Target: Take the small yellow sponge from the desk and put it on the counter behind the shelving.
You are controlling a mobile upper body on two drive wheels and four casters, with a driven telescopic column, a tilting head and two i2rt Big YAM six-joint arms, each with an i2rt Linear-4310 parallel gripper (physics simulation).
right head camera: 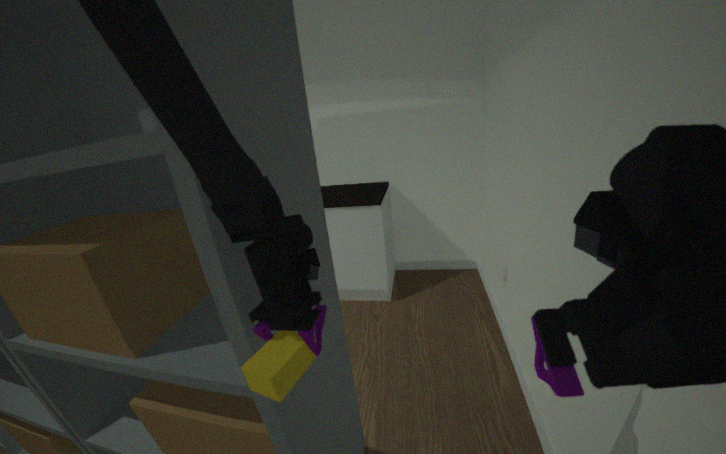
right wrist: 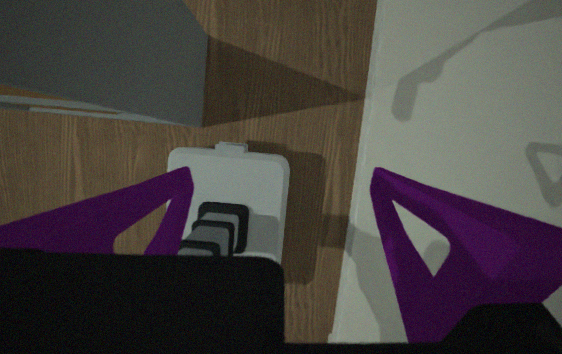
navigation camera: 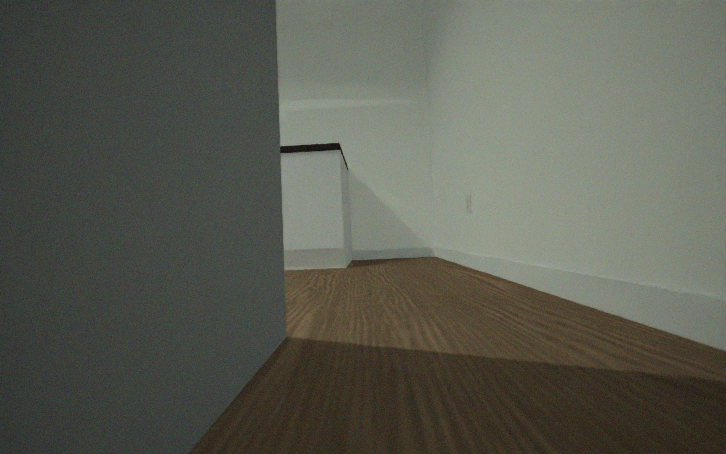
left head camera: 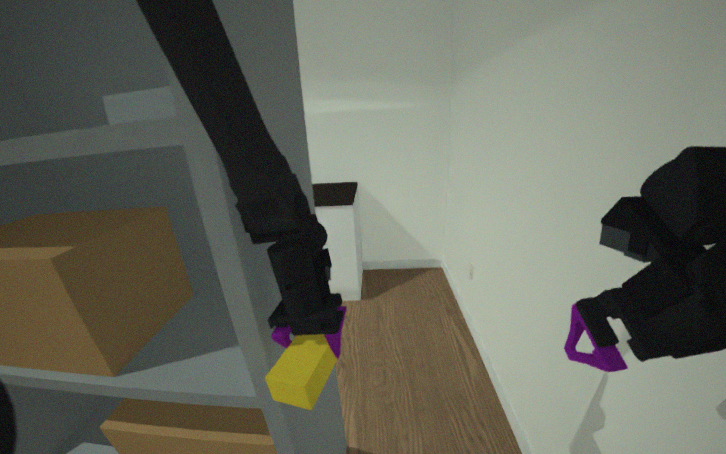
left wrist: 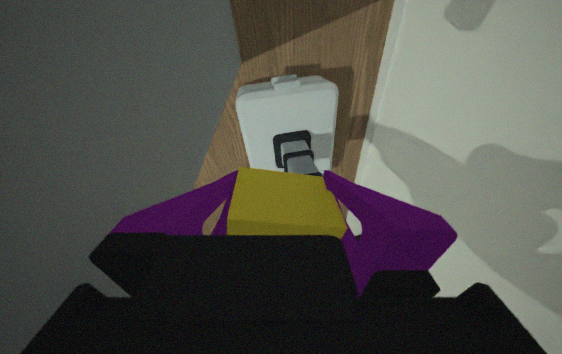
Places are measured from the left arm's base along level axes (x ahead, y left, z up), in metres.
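Where they show: left gripper, fingertip midpoint: [right head camera: 302, 352] [left wrist: 281, 177]; right gripper, fingertip midpoint: [right head camera: 583, 367] [right wrist: 281, 177] [left head camera: 602, 348].
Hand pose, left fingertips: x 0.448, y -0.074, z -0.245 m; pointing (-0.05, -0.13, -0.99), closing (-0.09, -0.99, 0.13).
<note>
Each offset is from my left fingertips to the top centre of the thing. "spot": to the spot under its first point.
The small yellow sponge {dz +0.050, dx -0.041, dy +0.013 m} [left head camera: 302, 369] [right head camera: 280, 364] [left wrist: 285, 200] is held off the floor between the fingers of my left gripper [left head camera: 307, 342] [right head camera: 289, 338] [left wrist: 281, 177], which is shut on it, in front of the shelving's end panel in the head views. My right gripper [right wrist: 281, 177] is open, with its fingers wide apart, near the wall at the right of the head views. The counter [left head camera: 334, 193] [right head camera: 356, 194] [navigation camera: 313, 148], with a dark top and white sides, stands farther back, partly hidden behind the shelving [left head camera: 214, 256] [right head camera: 198, 251] [navigation camera: 139, 224]. The desk does not show.
Brown boxes {spot: dz +0.070, dx +0.099, dy +0.434 m} [left head camera: 123, 289] [right head camera: 144, 278] stand on the shelves at the left. A wall [left head camera: 562, 107] [navigation camera: 578, 133] runs along the right. A wooden floor passage [left head camera: 406, 347] [navigation camera: 406, 310] lies between shelving and wall. My white base [left wrist: 285, 110] [right wrist: 240, 180] shows below in the wrist views.
</note>
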